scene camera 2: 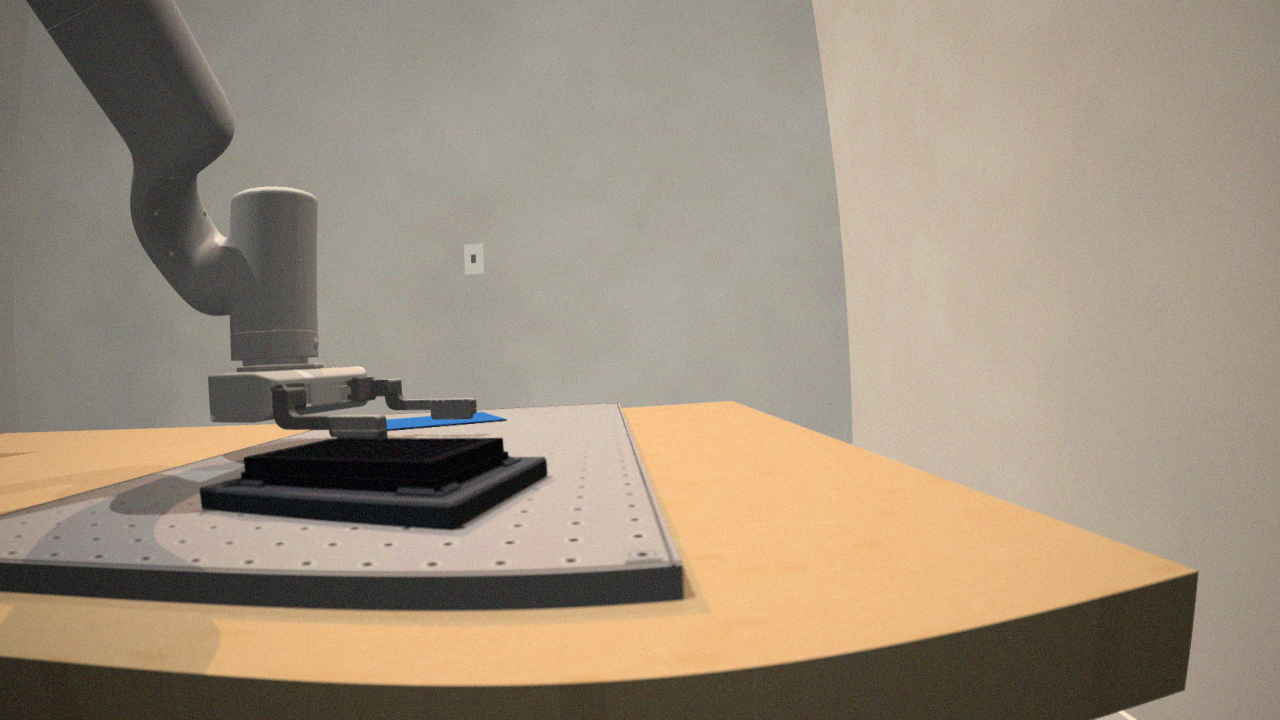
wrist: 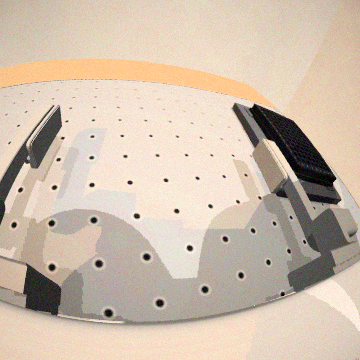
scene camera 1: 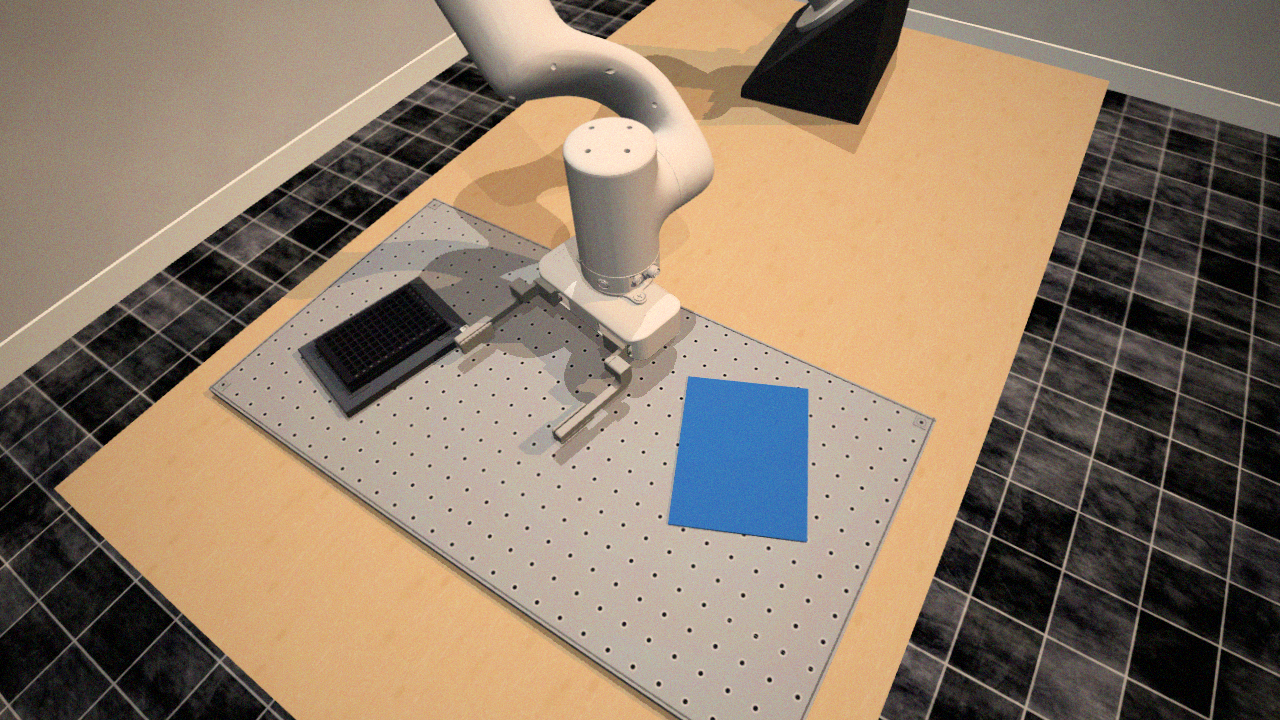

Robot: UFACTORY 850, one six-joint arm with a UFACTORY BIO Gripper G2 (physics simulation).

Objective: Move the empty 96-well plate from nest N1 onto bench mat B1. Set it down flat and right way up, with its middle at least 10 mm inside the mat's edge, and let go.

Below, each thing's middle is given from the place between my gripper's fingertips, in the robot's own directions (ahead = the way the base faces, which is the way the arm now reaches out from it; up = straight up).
Right now the black 96-well plate [scene camera 2: 364, 464] is 17 cm to the right of my hand and 1 cm below it. Round my hand: blue bench mat B1 [scene camera 1: 742, 466]: 24 cm to the left, 6 cm behind, 3 cm below; dark grey nest N1 [scene camera 2: 481, 493]: 17 cm to the right, 2 cm below.
